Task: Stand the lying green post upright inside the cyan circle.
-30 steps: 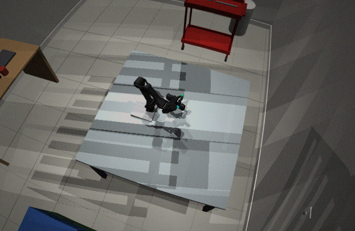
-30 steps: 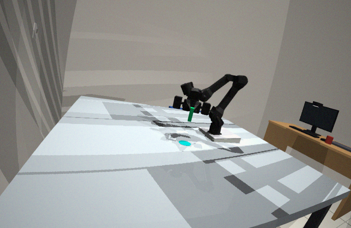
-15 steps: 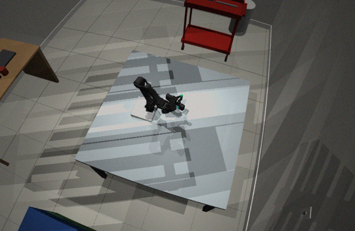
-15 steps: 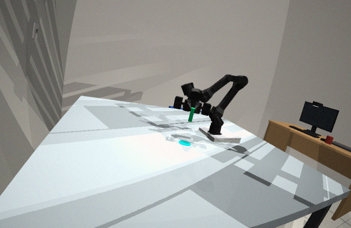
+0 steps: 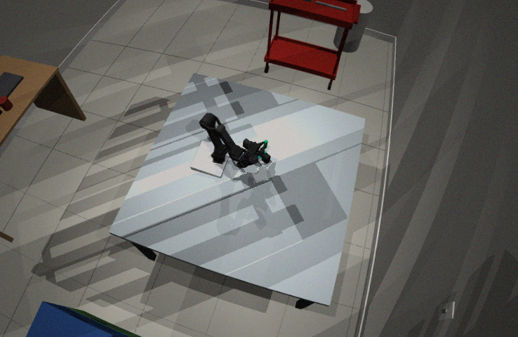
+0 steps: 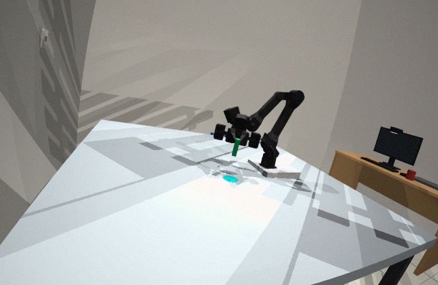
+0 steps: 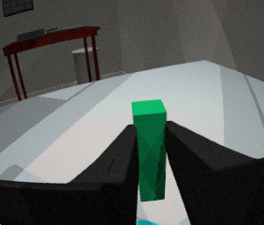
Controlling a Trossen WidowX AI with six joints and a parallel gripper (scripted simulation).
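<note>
My gripper tip is now 15 cm above the cyan circle and 1 cm past it. The rest, counted from my gripper tip: green post (2 cm below).
</note>
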